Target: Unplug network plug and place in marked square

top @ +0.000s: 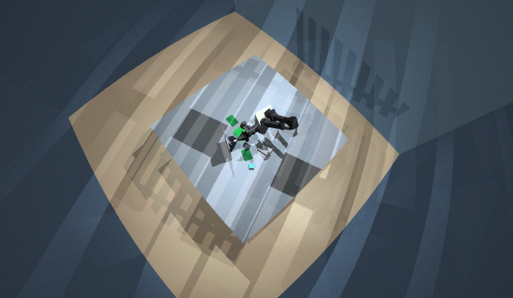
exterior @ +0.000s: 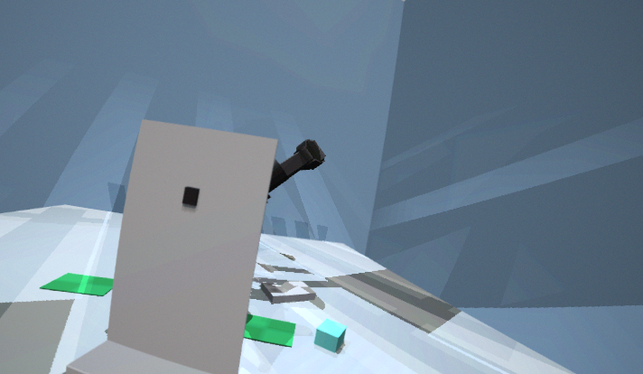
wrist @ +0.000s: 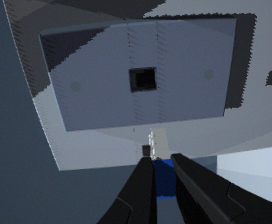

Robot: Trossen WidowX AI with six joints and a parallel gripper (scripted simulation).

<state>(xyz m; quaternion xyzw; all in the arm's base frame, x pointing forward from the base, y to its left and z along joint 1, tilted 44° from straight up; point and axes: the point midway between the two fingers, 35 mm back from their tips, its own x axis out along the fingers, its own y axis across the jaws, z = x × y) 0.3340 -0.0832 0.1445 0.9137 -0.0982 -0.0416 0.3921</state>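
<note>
Right now the grey upright panel is 7 cm ahead of my gripper tip, 4 cm to the right of it and 8 cm below it. The rest, counted from my gripper tip: blue plug: right at my gripper tip; then flat grey piece: 16 cm behind, 16 cm to the left, 20 cm below; then cyan cube: 2 cm ahead, 19 cm to the left, 19 cm below.
</note>
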